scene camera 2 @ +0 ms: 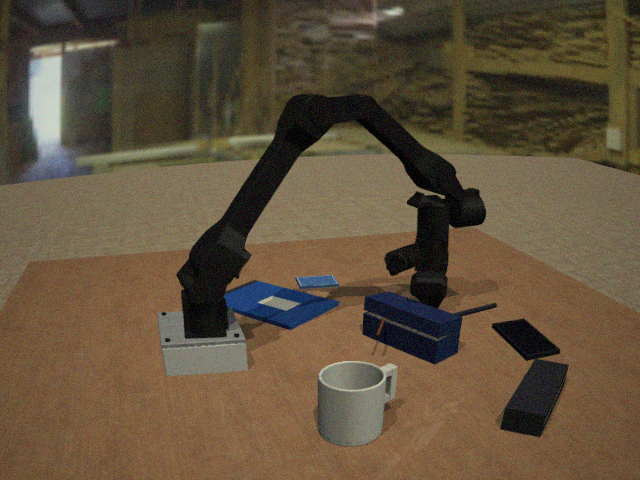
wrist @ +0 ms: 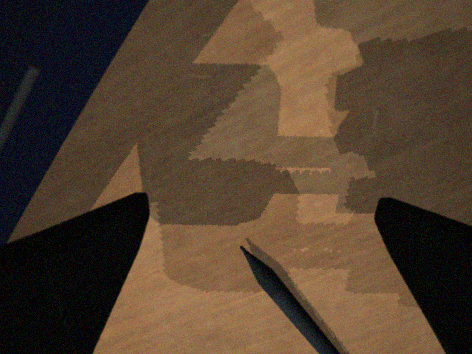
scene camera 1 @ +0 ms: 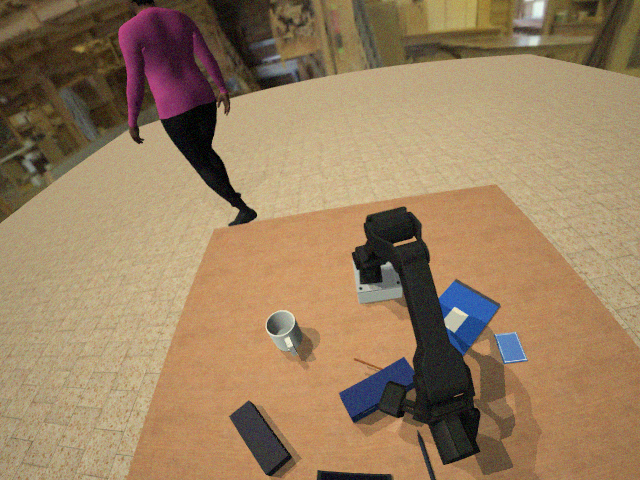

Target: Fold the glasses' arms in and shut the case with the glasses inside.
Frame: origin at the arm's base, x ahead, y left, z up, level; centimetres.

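Seen in the pictures: gripper, between the fingertips: (wrist: 263, 206) (scene camera 1: 423, 421); arm's base, origin of its link: (scene camera 2: 204, 329) (scene camera 1: 370, 275).
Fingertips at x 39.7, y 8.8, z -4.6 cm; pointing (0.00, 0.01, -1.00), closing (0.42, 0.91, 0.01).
Observation:
Offsets run from my fingertips to a thing's top centre. "spot": to the spot under its first point.
The dark blue case @(spot: dx -5.6, dy -10.2, dz +5.7 cm) (scene camera 1: 374, 391) (scene camera 2: 408, 328) (wrist: 55, 65) stands on the table with its lid down and a pale line along its seam. The glasses' frame does not show. A thin orange-brown rod @(spot: dx -12.9, dy -11.2, dz +3.9 cm) (scene camera 1: 368, 363) (scene camera 2: 381, 327) shows at the case's mug-facing side, near the seam; whether it is one of the glasses' arms I cannot tell. My gripper (scene camera 2: 431, 300) (wrist: 263, 206) is open and empty, pointing down low over the table on the case's far side in scene camera 2. The arm hides part of the case in scene camera 1.
A dark pen @(dx +8.6, dy -0.4, dz +0.2 cm) (scene camera 1: 425, 454) (scene camera 2: 478, 310) (wrist: 292, 302) lies below the gripper. A black phone-like slab @(dx +13.3, dy -15.5, dz -0.1 cm) (scene camera 1: 354, 475) (scene camera 2: 526, 338) and a black box @(dx +3.2, dy -36.4, dz +2.6 cm) (scene camera 1: 260, 438) (scene camera 2: 535, 396) lie nearby. A grey mug @(spot: dx -25.7, dy -34.6, dz -0.1 cm) (scene camera 1: 283, 330) (scene camera 2: 351, 408), blue folder @(dx -26.2, dy +14.2, dz -0.1 cm) (scene camera 1: 478, 304) (scene camera 2: 315, 305) and blue card @(dx -15.0, dy +24.9, dz -0.4 cm) (scene camera 1: 510, 347) (scene camera 2: 317, 281) are around.

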